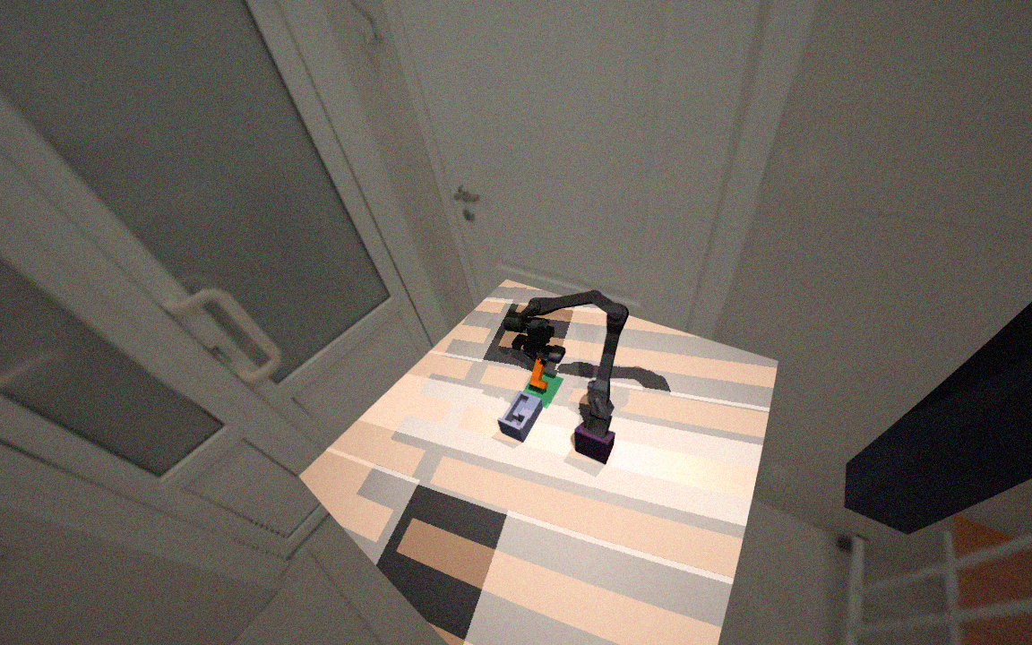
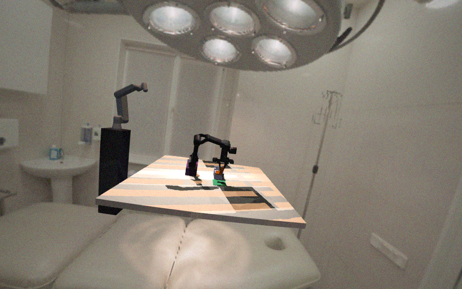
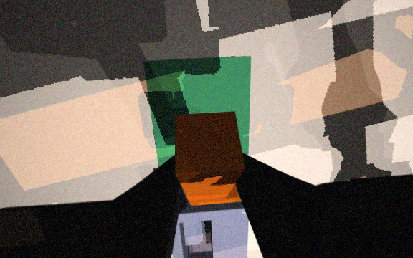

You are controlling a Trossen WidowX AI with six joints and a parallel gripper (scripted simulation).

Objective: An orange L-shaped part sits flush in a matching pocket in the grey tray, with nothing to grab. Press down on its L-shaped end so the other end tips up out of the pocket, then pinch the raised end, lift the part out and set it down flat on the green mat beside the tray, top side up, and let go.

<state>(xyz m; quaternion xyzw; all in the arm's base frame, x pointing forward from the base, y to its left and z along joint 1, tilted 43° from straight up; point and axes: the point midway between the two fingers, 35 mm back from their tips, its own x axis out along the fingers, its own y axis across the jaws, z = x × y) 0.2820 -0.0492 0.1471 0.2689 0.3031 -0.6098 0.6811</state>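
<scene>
Right now my gripper tip is 14 cm above the green mat and 2 cm to the right of it. The rest, counted from my gripper tip: orange L-shaped part: 3 cm to the left, 3 cm below, 2 cm behind.
</scene>
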